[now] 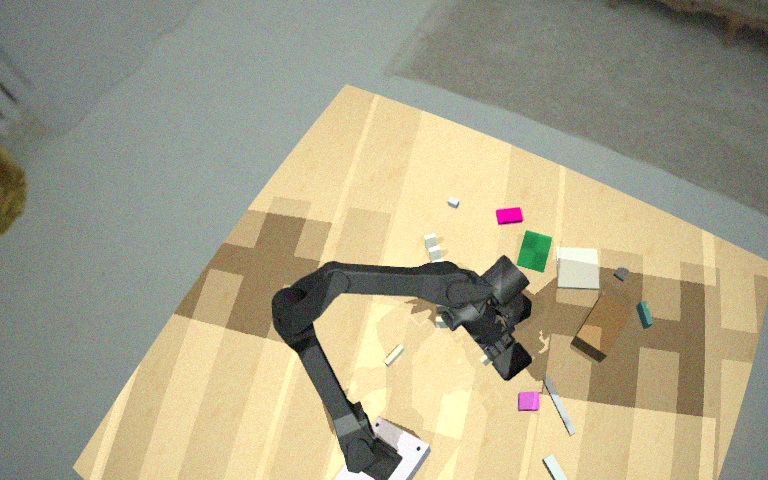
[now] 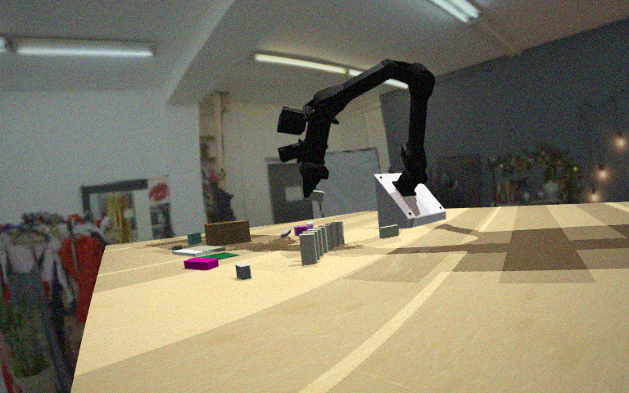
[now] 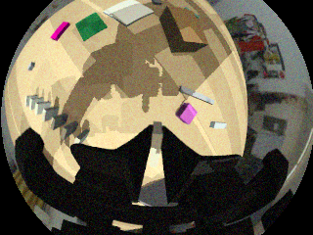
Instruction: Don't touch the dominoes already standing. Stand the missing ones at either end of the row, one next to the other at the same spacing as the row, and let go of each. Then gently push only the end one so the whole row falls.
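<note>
Now: gripper tip 40 mm past the violet block, 100 mm to the left of it and 100 mm above it. From my gripper tip the other things lie so: tan box: 180 mm ahead, 170 mm to the right, 80 mm below; grey bar: 10 mm behind, 170 mm to the right, 110 mm below; green tile: 280 mm ahead, 60 mm to the left, 110 mm below.
</note>
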